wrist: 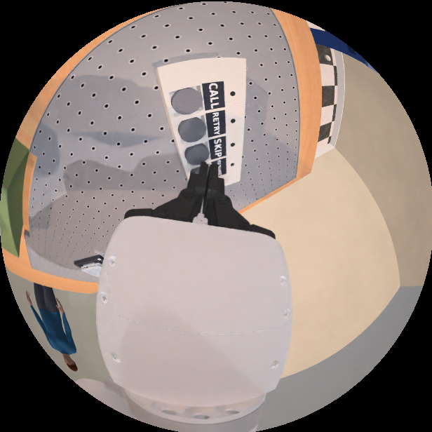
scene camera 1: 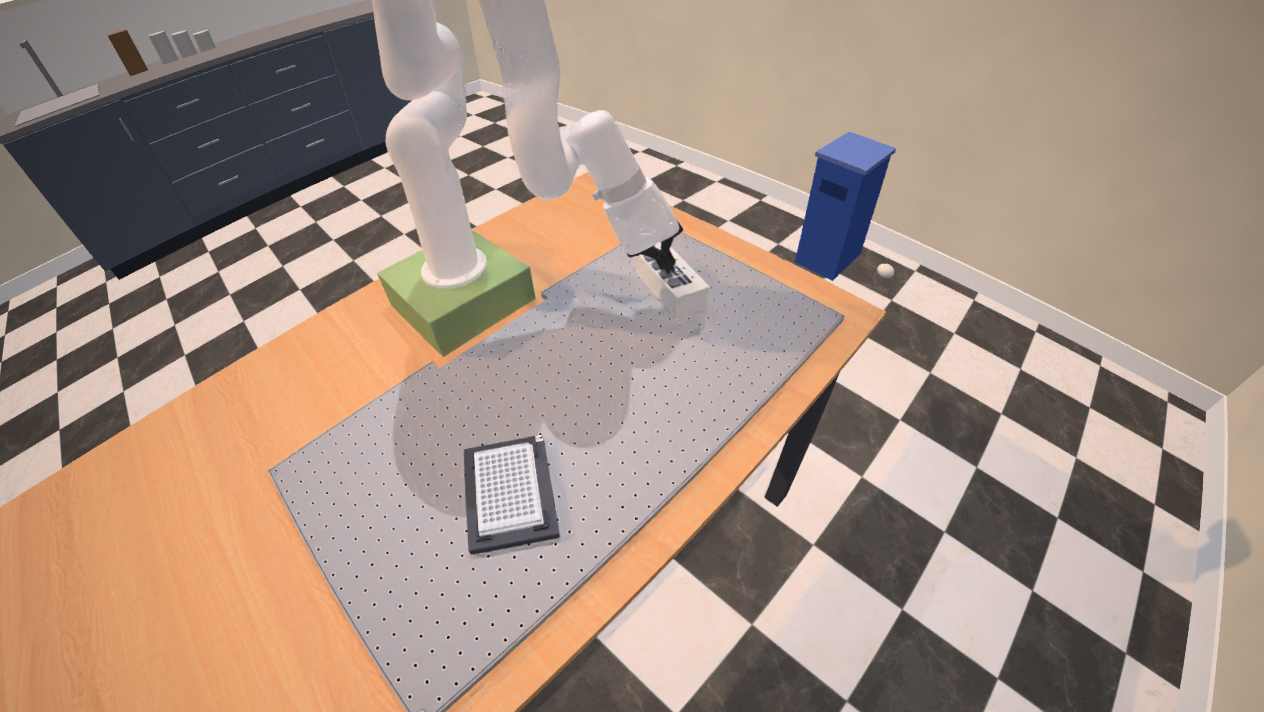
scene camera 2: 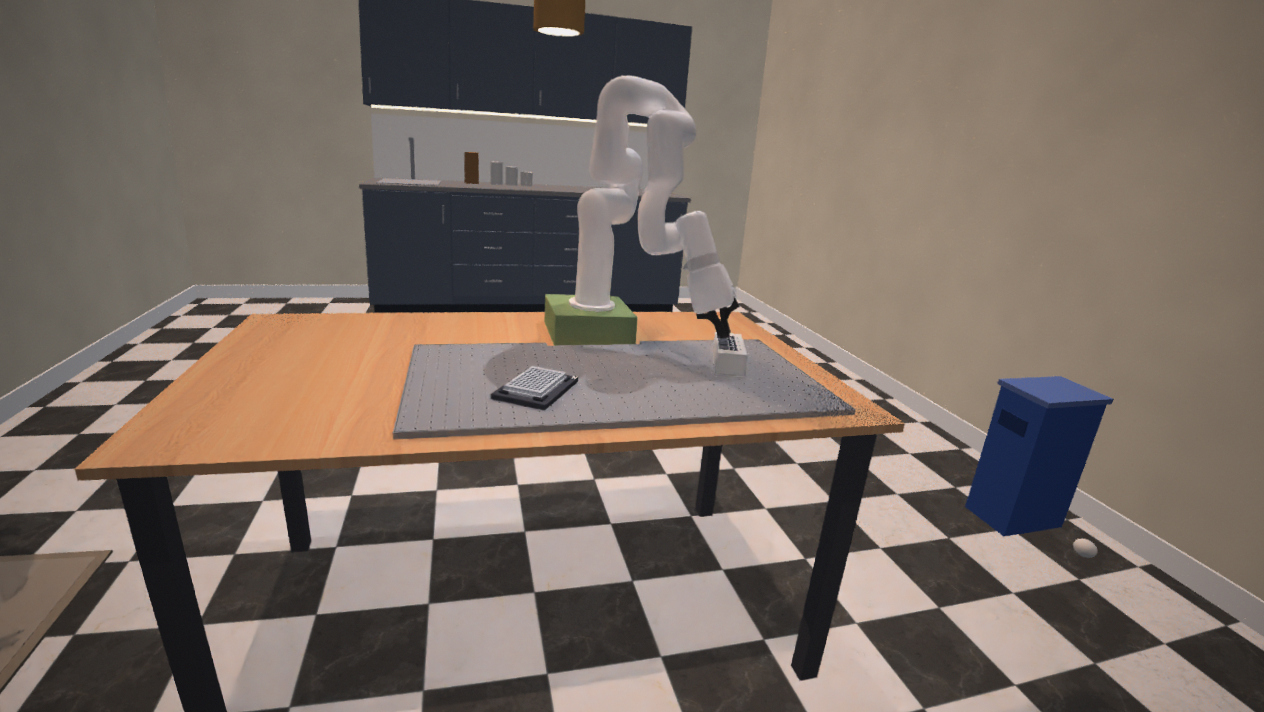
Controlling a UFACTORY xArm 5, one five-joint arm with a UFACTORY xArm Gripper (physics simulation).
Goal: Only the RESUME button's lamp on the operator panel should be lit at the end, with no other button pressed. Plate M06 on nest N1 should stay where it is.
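Places are measured from the arm's base along level axes (x ahead, y left, z up), in centimetres.
Pixels of known places: gripper, fingertip midpoint: [scene camera 1: 670,268] [scene camera 2: 725,337]; arm's base at its link origin: [scene camera 1: 454,268] [scene camera 2: 591,305].
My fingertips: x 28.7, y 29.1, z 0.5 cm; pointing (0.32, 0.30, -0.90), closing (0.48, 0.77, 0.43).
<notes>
For each thing: its top centre in the pictures, then the offset to it from my fingertips. Level surfaces: height alone.
- white operator panel at its top centre: [scene camera 1: 670,265] [scene camera 2: 730,341] dy +2.3, dx -2.2, dz -1.8 cm
- Plate M06 at its top centre: [scene camera 1: 505,484] [scene camera 2: 536,378] dy -45.2, dx +14.7, dz -4.7 cm
- dark nest N1 at its top centre: [scene camera 1: 506,487] [scene camera 2: 536,382] dy -45.2, dx +14.7, dz -5.6 cm
- grey perforated board at its surface level: dz -7.3 cm
- wooden table at its surface level: dz -8.7 cm
The white operator panel [scene camera 1: 687,297] [scene camera 2: 730,360] [wrist: 225,70] stands on the perforated board. In the wrist view its round grey buttons CALL [wrist: 186,101], RETRY [wrist: 191,129] and SKIP [wrist: 196,154] show. A fourth label [wrist: 221,169] is partly covered and hard to read; its button is hidden behind the fingers. The four small lamp dots beside the labels look dark. My gripper [scene camera 1: 669,267] [scene camera 2: 724,335] [wrist: 206,174] is shut and empty, fingertips at the panel's fourth button, beyond SKIP; contact cannot be told. Plate M06 [scene camera 1: 506,489] [scene camera 2: 536,381] [wrist: 92,270] sits in the dark nest N1 [scene camera 1: 549,505] [wrist: 86,262].
The grey perforated board [scene camera 1: 353,521] [scene camera 2: 459,415] lies on the wooden table [scene camera 1: 176,530] [scene camera 2: 265,380]. The green arm base [scene camera 1: 451,309] [scene camera 2: 590,327] stands behind the board. A blue bin [scene camera 1: 844,207] [scene camera 2: 1034,459] stands on the floor beyond the table.
</notes>
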